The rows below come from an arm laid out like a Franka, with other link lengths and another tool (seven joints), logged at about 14 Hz.
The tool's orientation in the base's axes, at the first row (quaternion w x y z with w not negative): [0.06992 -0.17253 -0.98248 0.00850]
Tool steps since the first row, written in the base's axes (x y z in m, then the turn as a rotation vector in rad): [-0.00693 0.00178 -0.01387 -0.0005 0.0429 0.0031]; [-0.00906 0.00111 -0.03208 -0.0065 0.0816 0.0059]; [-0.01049 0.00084 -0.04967 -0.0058 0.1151 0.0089]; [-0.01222 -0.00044 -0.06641 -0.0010 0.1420 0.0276]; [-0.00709 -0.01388 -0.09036 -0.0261 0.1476 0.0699]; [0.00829 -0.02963 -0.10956 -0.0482 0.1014 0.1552]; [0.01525 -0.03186 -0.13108 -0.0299 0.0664 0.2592]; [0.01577 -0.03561 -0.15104 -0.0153 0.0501 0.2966]
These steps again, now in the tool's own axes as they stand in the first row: [0.00519 -0.00010 0.01472 0.0155 0.0400 -0.0027]; [0.00450 -0.00071 0.03304 0.0346 0.0743 -0.0043]; [0.00337 -0.00073 0.05066 0.0458 0.1059 -0.0071]; [0.00229 -0.00183 0.06746 0.0530 0.1321 -0.0261]; [-0.01027 -0.01176 0.09036 0.0839 0.1271 -0.0644]; [-0.03253 -0.02059 0.10709 0.1002 0.0727 -0.1461]; [-0.04266 -0.01945 0.12740 0.0853 0.0418 -0.2519]; [-0.04710 -0.02199 0.14706 0.0712 0.0298 -0.2911]
